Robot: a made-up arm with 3 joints. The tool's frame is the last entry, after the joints. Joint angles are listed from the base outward.
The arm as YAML. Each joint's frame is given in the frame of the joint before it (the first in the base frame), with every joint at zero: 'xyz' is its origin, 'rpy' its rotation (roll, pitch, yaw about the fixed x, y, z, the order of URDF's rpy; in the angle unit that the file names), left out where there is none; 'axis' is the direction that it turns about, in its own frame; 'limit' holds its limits. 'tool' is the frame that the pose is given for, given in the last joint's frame.
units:
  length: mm
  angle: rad
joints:
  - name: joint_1
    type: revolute
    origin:
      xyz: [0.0, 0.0, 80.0]
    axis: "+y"
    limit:
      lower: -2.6
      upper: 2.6
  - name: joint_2
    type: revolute
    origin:
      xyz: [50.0, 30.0, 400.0]
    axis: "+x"
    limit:
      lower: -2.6
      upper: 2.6
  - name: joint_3
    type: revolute
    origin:
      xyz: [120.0, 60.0, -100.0]
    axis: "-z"
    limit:
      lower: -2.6
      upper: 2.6
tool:
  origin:
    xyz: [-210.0, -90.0, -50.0]
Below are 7 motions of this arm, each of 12 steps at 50 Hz.
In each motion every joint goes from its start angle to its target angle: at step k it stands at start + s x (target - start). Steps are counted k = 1, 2, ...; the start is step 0. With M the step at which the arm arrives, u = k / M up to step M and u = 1 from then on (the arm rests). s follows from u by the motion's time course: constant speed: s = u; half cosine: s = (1 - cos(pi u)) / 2; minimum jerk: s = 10 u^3 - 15 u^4 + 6 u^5.
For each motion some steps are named. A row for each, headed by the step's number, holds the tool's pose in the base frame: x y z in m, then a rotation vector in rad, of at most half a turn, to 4 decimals.
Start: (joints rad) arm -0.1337 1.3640 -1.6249
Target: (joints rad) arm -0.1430 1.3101 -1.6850
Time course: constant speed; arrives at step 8
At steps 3, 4, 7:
3: 0.2421 0.1441 0.3430 0.9256 -1.1904 1.4560
4: 0.2433 0.1431 0.3435 0.9161 -1.1906 1.4651
7: 0.2469 0.1402 0.3451 0.8876 -1.1910 1.4925

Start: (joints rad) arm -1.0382 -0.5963 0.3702
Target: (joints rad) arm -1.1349 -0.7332 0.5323
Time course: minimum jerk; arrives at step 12
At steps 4, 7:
4: -0.2408 -0.0092 0.1483 -0.3543 -1.1349 -0.6866
7: -0.2363 -0.0060 0.1350 -0.3560 -1.1995 -0.7907

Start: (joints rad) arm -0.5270 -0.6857 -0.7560
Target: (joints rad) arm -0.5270 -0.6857 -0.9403
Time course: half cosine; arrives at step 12
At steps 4, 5, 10, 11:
4: -0.1150 -0.1838 0.4540 -0.8248 -0.2072 0.5735
5: -0.1115 -0.1852 0.4574 -0.8280 -0.1983 0.5944
10: -0.0940 -0.1904 0.4725 -0.8419 -0.1560 0.6916
11: -0.0924 -0.1908 0.4738 -0.8431 -0.1522 0.7002

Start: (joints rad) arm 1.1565 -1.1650 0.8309
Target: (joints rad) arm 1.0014 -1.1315 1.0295
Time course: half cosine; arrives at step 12
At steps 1, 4, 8, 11, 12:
1: 0.1660 -0.0465 0.1948 -1.3184 0.5000 -0.0205
4: 0.1554 -0.0411 0.1925 -1.3219 0.4435 -0.0878
8: 0.1356 -0.0293 0.1848 -1.3227 0.3228 -0.2324
11: 0.1278 -0.0238 0.1801 -1.3202 0.2669 -0.2999
12: 0.1273 -0.0234 0.1797 -1.3199 0.2628 -0.3048

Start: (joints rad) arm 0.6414 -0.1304 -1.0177
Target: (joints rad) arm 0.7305 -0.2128 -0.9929
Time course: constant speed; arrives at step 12
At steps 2, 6, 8, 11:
2: 0.2752 -0.1557 0.2156 0.2057 0.6703 1.0212
6: 0.2809 -0.1587 0.2125 0.1939 0.7110 1.0206
8: 0.2838 -0.1602 0.2109 0.1880 0.7313 1.0206
11: 0.2882 -0.1623 0.2084 0.1789 0.7616 1.0208

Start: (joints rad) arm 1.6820 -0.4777 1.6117
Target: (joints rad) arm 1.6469 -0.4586 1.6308
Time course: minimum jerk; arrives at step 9
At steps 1, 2, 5, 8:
1: 0.1304 0.2040 -0.0238 -1.4789 0.9075 -0.8090
2: 0.1308 0.2044 -0.0237 -1.4781 0.9059 -0.8124
5: 0.1339 0.2077 -0.0236 -1.4713 0.8931 -0.8401
8: 0.1362 0.2101 -0.0234 -1.4662 0.8838 -0.8603

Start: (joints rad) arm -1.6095 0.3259 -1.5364
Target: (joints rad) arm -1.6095 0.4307 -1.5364
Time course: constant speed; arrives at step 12
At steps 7, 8, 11, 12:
7: -0.2130 -0.0550 0.3247 -1.0038 -1.5260 1.4528
8: -0.2122 -0.0533 0.3247 -0.9985 -1.5319 1.4591
11: -0.2101 -0.0481 0.3248 -0.9825 -1.5497 1.4781
12: -0.2095 -0.0464 0.3248 -0.9770 -1.5557 1.4845

